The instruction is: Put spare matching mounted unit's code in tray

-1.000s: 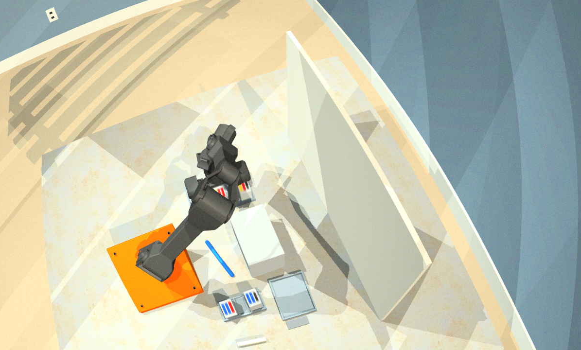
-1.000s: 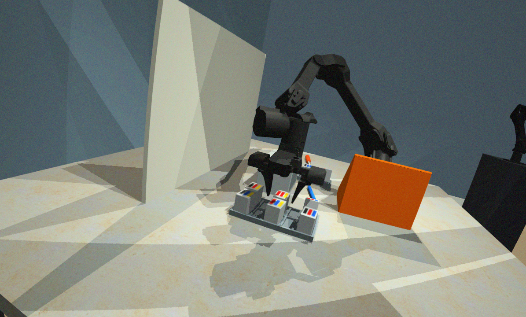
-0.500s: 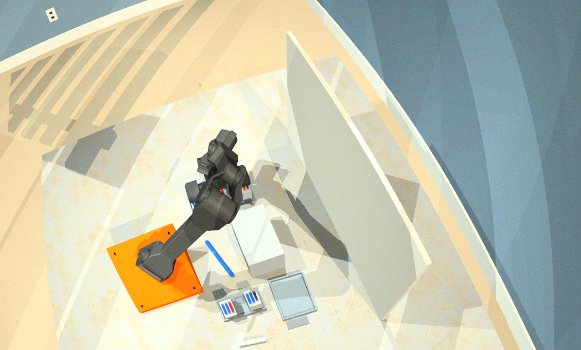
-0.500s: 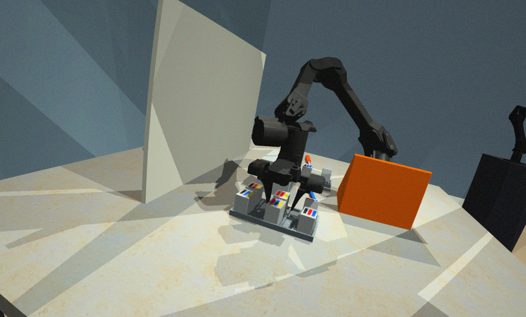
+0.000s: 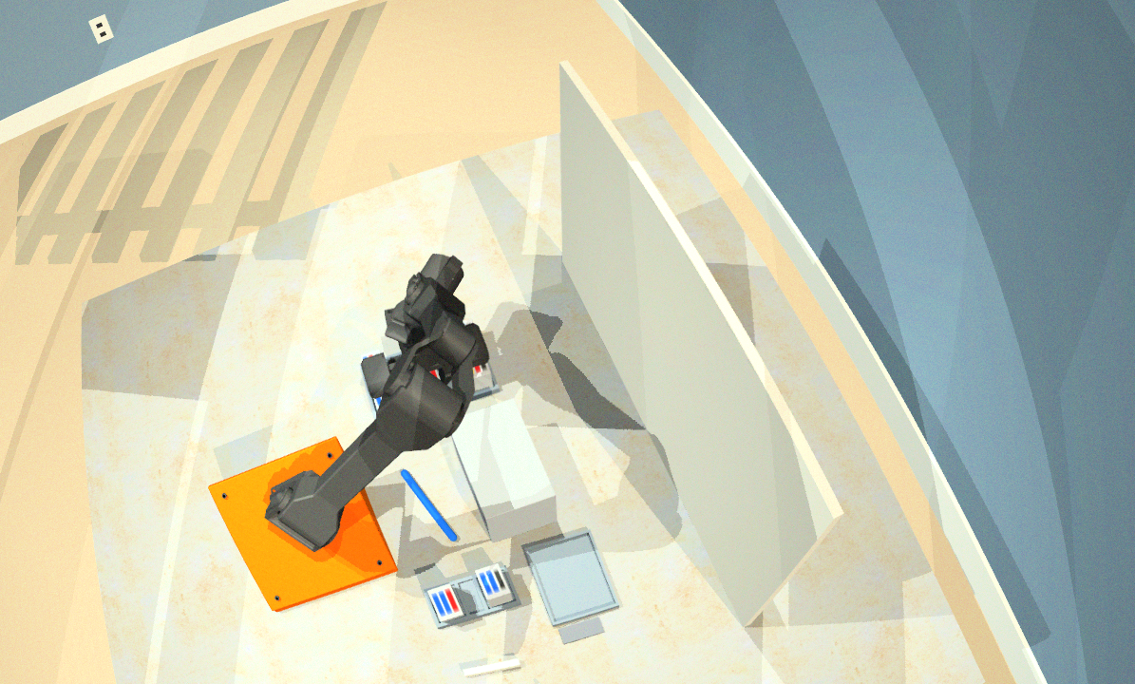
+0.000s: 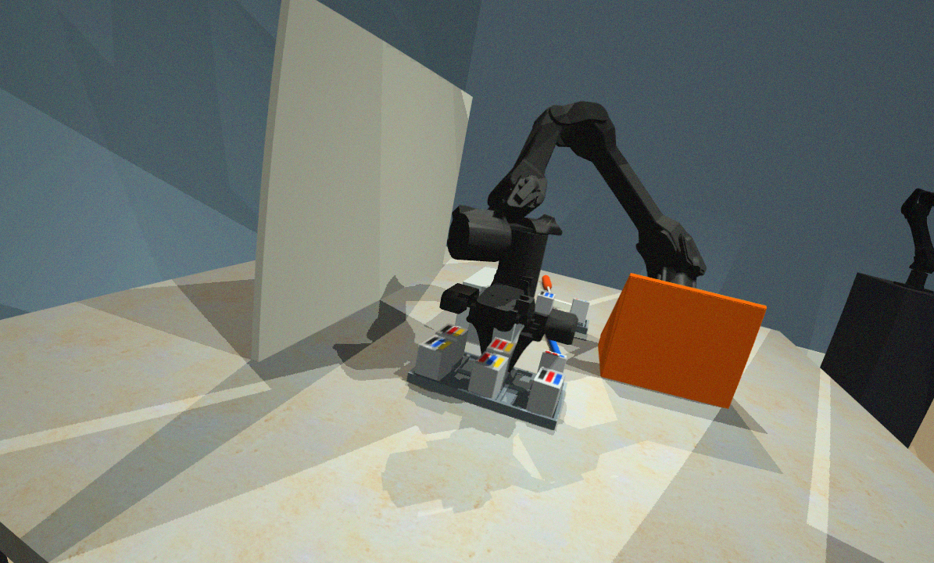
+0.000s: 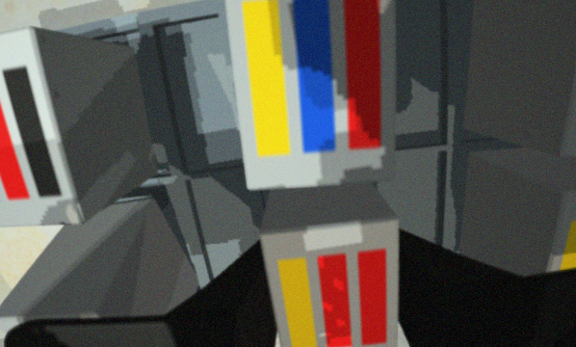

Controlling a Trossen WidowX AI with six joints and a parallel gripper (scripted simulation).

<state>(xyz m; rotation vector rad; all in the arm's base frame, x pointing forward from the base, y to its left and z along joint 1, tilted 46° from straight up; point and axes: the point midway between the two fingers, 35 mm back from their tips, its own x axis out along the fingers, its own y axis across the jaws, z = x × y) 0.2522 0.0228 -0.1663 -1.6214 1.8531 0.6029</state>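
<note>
My gripper tip is 37 cm to the left of the shallow pale tray, 4 cm short of it and 1 cm above it. Also, from my gripper tip: grey mounted unit: 18 cm to the right, 3 cm ahead, 3 cm above; grey spare block: 2 cm above; blue pen: 17 cm to the right, 9 cm behind, 1 cm below.
</note>
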